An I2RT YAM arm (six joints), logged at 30 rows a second.
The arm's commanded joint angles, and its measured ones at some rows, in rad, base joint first. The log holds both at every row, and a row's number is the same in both.
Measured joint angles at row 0:
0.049 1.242 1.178 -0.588 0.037 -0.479
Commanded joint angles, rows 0 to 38:
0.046 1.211 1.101 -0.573 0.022 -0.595
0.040 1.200 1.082 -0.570 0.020 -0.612
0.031 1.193 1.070 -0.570 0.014 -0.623
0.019 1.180 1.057 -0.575 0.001 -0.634
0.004 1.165 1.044 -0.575 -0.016 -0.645
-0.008 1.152 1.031 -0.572 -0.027 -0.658
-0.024 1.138 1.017 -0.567 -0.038 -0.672
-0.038 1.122 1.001 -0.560 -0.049 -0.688
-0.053 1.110 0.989 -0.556 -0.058 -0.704
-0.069 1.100 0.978 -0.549 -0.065 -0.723
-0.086 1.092 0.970 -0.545 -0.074 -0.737
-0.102 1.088 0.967 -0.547 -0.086 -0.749
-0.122 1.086 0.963 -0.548 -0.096 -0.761
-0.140 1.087 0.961 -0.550 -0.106 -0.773
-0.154 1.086 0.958 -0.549 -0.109 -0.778
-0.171 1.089 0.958 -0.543 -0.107 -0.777
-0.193 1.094 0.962 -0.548 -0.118 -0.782
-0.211 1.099 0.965 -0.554 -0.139 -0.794
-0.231 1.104 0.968 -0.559 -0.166 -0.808
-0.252 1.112 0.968 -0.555 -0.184 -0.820
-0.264 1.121 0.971 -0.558 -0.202 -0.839
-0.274 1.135 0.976 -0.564 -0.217 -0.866
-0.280 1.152 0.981 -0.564 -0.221 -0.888
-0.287 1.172 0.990 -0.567 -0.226 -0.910
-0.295 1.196 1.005 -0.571 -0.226 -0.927
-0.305 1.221 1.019 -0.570 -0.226 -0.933
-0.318 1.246 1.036 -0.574 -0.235 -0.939
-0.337 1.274 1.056 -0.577 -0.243 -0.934
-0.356 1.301 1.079 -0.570 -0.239 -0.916
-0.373 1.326 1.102 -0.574 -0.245 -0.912
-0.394 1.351 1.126 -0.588 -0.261 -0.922
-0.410 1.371 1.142 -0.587 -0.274 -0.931
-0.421 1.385 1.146 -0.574 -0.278 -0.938
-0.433 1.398 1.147 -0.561 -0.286 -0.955
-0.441 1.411 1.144 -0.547 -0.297 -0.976
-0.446 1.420 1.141 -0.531 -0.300 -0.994
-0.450 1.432 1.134 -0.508 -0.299 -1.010
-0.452 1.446 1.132 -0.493 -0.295 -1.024
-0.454 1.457 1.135 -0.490 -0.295 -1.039
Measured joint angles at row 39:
-0.450 1.430 1.109 -0.518 -0.244 -0.961
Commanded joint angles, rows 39 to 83:
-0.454 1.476 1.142 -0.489 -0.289 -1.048
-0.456 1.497 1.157 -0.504 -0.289 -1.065
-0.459 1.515 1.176 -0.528 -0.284 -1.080
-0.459 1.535 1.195 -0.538 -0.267 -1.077
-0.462 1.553 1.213 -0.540 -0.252 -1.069
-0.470 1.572 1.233 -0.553 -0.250 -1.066
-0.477 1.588 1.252 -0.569 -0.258 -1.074
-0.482 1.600 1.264 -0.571 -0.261 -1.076
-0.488 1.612 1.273 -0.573 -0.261 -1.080
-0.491 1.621 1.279 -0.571 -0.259 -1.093
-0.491 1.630 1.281 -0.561 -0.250 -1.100
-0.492 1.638 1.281 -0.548 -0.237 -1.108
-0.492 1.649 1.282 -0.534 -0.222 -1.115
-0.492 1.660 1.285 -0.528 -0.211 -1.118
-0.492 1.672 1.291 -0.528 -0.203 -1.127
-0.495 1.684 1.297 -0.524 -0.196 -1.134
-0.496 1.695 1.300 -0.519 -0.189 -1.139
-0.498 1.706 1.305 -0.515 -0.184 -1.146
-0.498 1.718 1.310 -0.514 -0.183 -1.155
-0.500 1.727 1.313 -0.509 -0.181 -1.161
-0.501 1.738 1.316 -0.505 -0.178 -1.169
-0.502 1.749 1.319 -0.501 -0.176 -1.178
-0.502 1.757 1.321 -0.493 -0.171 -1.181
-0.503 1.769 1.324 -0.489 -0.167 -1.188
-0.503 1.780 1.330 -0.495 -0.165 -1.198
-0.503 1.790 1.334 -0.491 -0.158 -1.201
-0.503 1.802 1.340 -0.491 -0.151 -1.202
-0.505 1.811 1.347 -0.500 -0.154 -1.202
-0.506 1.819 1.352 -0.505 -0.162 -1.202
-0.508 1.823 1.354 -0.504 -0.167 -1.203
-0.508 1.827 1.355 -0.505 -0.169 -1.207
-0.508 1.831 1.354 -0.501 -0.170 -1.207
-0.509 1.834 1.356 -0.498 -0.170 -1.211
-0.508 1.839 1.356 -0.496 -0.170 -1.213
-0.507 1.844 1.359 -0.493 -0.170 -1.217
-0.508 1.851 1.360 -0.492 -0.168 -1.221
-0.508 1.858 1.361 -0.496 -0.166 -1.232
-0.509 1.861 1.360 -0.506 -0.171 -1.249
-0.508 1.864 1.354 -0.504 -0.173 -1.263
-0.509 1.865 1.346 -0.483 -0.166 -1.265
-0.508 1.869 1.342 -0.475 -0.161 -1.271
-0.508 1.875 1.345 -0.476 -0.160 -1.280
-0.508 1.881 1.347 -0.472 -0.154 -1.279
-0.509 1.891 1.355 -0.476 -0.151 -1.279
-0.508 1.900 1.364 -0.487 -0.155 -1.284
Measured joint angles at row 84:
-0.503 1.874 1.325 -0.474 -0.146 -1.244
